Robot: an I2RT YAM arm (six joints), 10 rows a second.
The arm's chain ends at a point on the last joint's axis. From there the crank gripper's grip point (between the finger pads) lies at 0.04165 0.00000 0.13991 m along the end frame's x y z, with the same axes.
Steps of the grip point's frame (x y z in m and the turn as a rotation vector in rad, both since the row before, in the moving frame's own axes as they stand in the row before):
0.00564 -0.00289 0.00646 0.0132 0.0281 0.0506
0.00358 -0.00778 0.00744 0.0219 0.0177 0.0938
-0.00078 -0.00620 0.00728 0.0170 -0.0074 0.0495
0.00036 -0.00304 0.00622 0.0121 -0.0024 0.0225
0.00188 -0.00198 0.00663 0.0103 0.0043 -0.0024
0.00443 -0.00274 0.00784 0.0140 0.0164 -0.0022
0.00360 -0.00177 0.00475 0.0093 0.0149 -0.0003
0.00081 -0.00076 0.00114 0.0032 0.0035 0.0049
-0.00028 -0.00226 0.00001 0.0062 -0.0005 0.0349
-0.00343 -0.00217 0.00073 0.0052 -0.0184 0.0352
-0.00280 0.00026 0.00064 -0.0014 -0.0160 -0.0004
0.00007 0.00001 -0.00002 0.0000 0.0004 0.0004
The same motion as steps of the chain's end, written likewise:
0.00173 -0.00326 0.00768 0.0132 0.0281 0.0506
0.00115 -0.00875 0.00819 0.0219 0.0177 0.0938
0.00025 -0.00586 0.00698 0.0170 -0.0074 0.0495
0.00069 -0.00228 0.00613 0.0121 -0.0024 0.0225
0.00128 -0.00044 0.00682 0.0103 0.0043 -0.0024
0.00214 -0.00069 0.00856 0.0140 0.0164 -0.0022
0.00152 -0.00046 0.00539 0.0093 0.0149 -0.0003
0.00032 -0.00052 0.00129 0.0032 0.0035 0.0049
-0.00020 -0.00284 -0.00001 0.0062 -0.0005 0.0349
-0.00084 -0.00286 -0.00001 0.0052 -0.0184 0.0352
-0.00056 0.00008 -0.00001 -0.0014 -0.0160 -0.0004
0.00001 -0.00001 0.00000 0.0000 0.0004 0.0004

